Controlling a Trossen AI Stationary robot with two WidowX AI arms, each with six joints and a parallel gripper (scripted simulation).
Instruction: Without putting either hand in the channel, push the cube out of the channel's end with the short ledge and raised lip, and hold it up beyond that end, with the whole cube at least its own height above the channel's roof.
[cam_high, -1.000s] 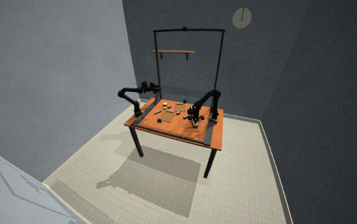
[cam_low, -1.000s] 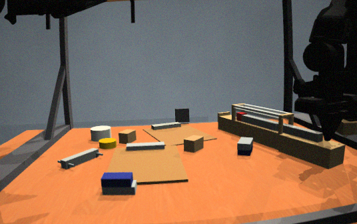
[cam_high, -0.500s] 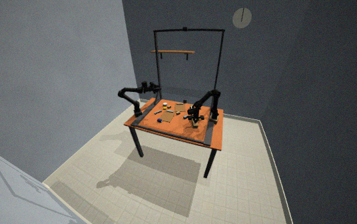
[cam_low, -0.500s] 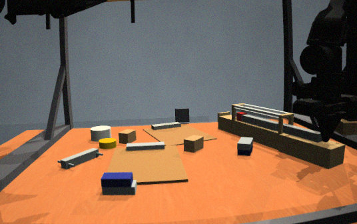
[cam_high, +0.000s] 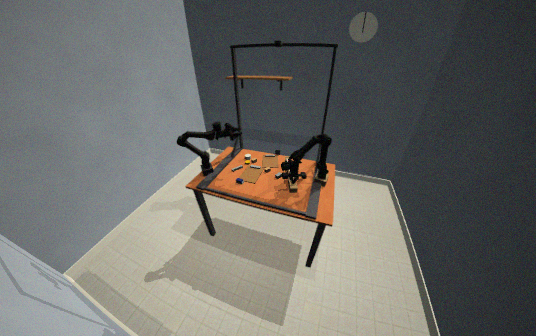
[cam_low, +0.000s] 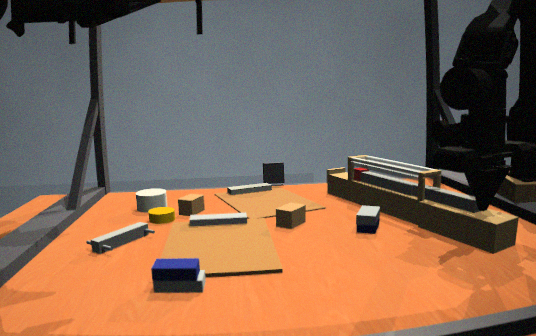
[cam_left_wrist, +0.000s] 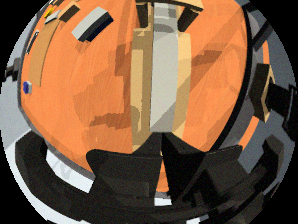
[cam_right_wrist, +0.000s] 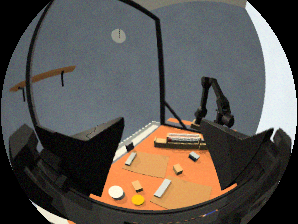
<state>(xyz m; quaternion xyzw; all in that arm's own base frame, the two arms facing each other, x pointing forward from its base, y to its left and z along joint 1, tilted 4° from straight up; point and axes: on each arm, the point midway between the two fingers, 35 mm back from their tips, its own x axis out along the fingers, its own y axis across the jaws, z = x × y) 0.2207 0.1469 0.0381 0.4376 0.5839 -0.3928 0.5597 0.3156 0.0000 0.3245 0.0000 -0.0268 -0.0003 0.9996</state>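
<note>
The tan channel lies 210 mm behind my left hand, 40 mm to the right of it and 30 mm below it. Also, from my left hand: yellow disc: 320 mm behind, 460 mm to the right, 70 mm below; then pegged bar: 200 mm behind, 530 mm to the right, 70 mm below.
</note>
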